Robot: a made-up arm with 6 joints. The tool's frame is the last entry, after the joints.
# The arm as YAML. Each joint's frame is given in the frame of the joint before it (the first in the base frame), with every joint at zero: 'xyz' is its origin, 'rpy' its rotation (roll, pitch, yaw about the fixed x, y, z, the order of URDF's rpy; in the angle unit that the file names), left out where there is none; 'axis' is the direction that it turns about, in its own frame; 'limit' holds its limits. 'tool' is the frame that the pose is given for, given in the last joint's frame.
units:
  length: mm
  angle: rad
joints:
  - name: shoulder
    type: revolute
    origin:
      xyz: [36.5, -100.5, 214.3]
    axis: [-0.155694, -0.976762, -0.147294]
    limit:
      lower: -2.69
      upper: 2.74
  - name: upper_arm
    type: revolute
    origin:
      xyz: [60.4, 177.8, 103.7]
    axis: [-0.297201, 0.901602, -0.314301]
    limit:
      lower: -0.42
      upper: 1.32
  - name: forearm
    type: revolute
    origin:
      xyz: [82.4, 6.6, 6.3]
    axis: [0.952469, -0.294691, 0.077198]
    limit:
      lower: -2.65
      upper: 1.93
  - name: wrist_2
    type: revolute
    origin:
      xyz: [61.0, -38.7, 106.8]
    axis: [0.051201, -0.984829, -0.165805]
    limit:
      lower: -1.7
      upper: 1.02
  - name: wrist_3
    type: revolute
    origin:
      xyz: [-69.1, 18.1, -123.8]
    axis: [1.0, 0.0, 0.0]
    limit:
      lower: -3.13
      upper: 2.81
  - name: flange
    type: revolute
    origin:
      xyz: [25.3, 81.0, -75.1]
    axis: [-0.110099, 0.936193, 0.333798]
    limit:
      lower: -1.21
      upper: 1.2
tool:
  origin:
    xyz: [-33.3, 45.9, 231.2]
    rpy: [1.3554, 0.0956, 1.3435]
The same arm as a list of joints. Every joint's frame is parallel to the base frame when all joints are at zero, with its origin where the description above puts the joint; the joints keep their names.
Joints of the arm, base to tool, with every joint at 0 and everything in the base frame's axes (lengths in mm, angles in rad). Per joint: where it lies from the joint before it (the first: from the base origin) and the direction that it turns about. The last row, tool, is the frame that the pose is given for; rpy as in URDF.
shoulder: offset 36.5 -100.5 214.3 axis -0.155694 -0.976762 -0.147294
upper_arm: offset 60.4 177.8 103.7 axis -0.297201 0.901602 -0.314301
forearm: offset 82.4 6.6 6.3 axis 0.952469 -0.294691 0.077198
wrist_2: offset 61 -38.7 106.8 axis 0.051201 -0.984829 -0.165805
wrist_3: offset -69.1 18.1 -123.8 axis 1 0 0
flange: offset 25.3 81 -75.1 axis -0.110099 0.936193 0.333798
tool: offset -33.3 45.9 231.2 rpy 1.3554 0.0956 1.3435
Joint limits (rad, base to tool): -2.69..2.74 -0.42..1.32 -2.65..1.93 -1.7..1.02 -3.13..2.81 -1.21..1.2

